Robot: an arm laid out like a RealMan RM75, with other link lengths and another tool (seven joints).
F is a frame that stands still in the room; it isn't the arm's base.
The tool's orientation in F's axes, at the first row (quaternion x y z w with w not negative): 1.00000 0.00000 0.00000 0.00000
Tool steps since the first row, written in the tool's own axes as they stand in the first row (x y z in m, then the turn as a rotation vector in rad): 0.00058 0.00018 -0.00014 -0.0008 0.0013 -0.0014; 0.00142 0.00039 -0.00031 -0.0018 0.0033 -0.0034; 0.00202 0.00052 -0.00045 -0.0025 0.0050 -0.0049; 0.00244 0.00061 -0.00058 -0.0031 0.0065 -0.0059; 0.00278 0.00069 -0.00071 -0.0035 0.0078 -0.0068; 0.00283 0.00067 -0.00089 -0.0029 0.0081 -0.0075; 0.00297 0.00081 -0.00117 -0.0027 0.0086 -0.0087; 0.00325 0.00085 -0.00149 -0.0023 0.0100 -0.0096; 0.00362 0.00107 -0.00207 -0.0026 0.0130 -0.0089; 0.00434 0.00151 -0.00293 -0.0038 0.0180 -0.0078; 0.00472 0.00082 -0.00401 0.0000 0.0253 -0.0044; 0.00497 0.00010 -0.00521 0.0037 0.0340 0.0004
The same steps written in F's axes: 0.00058 -0.00018 0.00014 -0.0008 -0.0013 0.0014; 0.00142 -0.00039 0.00031 -0.0018 -0.0033 0.0034; 0.00202 -0.00052 0.00045 -0.0025 -0.0050 0.0049; 0.00244 -0.00061 0.00058 -0.0031 -0.0065 0.0059; 0.00278 -0.00069 0.00071 -0.0035 -0.0078 0.0068; 0.00283 -0.00067 0.00089 -0.0029 -0.0081 0.0075; 0.00297 -0.00081 0.00117 -0.0027 -0.0086 0.0087; 0.00325 -0.00085 0.00149 -0.0023 -0.0100 0.0096; 0.00362 -0.00107 0.00207 -0.0026 -0.0130 0.0089; 0.00434 -0.00151 0.00293 -0.0038 -0.0180 0.0078; 0.00472 -0.00082 0.00401 0.0000 -0.0253 0.0044; 0.00497 -0.00010 0.00521 0.0037 -0.0340 -0.0004
